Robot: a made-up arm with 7 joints.
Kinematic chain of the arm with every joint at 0, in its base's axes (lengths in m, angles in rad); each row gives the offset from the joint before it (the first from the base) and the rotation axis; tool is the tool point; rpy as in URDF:
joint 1: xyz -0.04 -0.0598 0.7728 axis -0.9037 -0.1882 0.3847
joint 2: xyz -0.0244 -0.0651 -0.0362 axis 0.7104 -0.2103 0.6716
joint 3: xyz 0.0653 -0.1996 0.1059 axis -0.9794 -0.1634 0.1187
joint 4: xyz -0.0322 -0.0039 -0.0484 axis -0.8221 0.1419 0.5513
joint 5: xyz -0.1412 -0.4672 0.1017 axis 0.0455 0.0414 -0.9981
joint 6: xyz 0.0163 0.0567 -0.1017 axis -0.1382 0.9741 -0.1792
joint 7: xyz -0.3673 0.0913 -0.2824 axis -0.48 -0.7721 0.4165
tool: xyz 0.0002 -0.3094 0.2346 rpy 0 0 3.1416
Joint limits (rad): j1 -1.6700..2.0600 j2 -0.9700..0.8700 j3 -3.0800..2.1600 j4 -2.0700..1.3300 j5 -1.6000..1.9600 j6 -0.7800..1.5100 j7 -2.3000..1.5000
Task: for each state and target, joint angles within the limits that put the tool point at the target. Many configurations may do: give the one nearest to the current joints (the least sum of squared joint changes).
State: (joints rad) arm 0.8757 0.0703 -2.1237 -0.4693 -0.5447 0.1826 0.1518
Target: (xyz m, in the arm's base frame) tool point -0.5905 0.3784 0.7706
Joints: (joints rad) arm 0.4598 -0.0901 -2.3377 -0.6091 -0.7932 -0.3753 -0.0394
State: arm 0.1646 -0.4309 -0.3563 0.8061 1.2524 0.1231 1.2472
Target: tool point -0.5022 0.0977 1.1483
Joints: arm 0.4414 -0.9056 -0.2699 0.7753 0.7901 0.2062 1.3582
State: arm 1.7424 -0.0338 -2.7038 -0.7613 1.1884 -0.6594 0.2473
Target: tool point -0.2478 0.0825 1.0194
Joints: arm 1.6649 -0.0926 -2.4517 -0.5210 1.8146 -0.2532 0.4463
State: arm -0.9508 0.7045 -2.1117 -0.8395 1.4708 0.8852 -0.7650
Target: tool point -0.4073 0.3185 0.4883
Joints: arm -1.5040 0.8700 -2.1131 -0.6618 1.4996 1.3331 -0.6929
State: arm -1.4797 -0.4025 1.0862 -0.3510 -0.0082 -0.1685 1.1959
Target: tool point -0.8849 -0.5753 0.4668
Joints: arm -1.1201 0.0144 1.1632 -0.1480 0.0457 -0.4145 1.0145
